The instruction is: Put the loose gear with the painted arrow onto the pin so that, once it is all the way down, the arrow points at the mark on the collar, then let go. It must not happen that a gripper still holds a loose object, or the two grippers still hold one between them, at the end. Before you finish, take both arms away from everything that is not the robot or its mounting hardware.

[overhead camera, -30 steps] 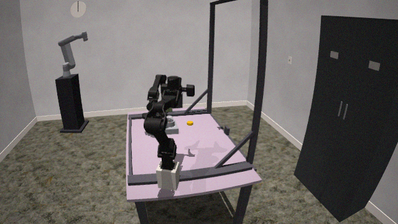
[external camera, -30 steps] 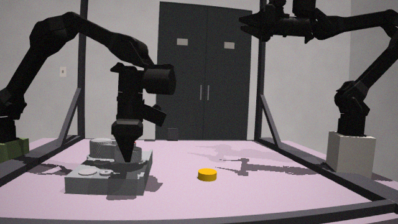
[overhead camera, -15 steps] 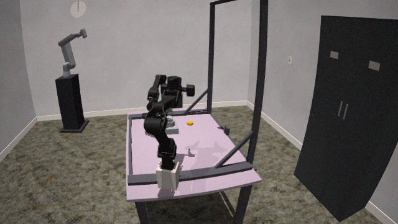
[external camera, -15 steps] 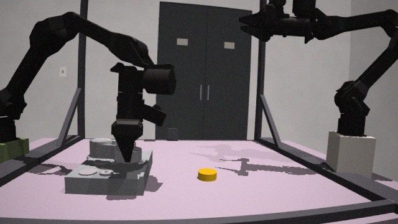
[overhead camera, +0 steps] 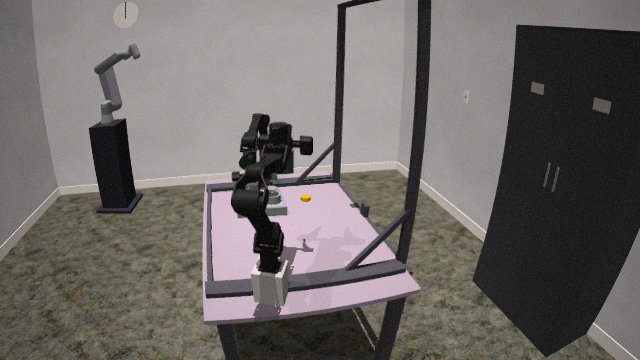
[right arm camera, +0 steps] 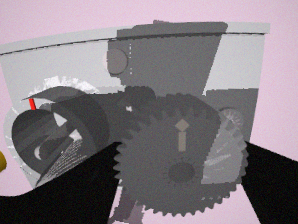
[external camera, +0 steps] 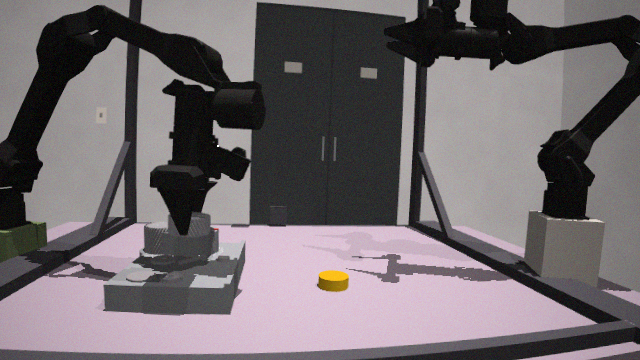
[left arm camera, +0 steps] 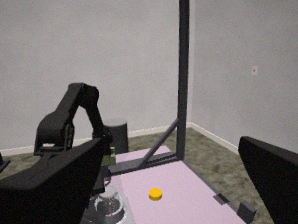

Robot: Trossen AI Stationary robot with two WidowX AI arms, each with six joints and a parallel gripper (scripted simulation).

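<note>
My right hand is 3 cm past the pin and 9 cm above it. Round my right hand: gear 2 cm below.
</note>
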